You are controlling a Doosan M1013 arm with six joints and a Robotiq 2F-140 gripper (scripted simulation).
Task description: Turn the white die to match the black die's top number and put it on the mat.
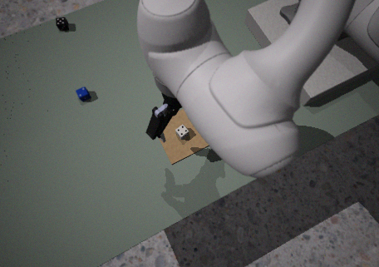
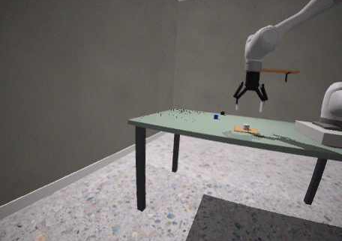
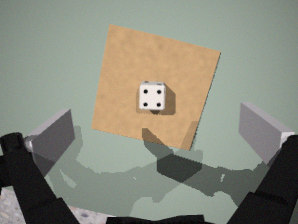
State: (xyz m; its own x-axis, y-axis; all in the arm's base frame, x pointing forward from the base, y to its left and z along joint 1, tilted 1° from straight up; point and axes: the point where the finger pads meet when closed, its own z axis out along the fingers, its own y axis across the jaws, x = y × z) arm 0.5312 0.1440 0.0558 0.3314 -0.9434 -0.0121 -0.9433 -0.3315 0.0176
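The white die lies 100 mm below my hand. From my hand the other things lie so: brown mat (120 mm below); blue die (230 mm ahead, 240 mm to the right, 110 mm below); black die (220 mm ahead, 510 mm to the right, 110 mm below).
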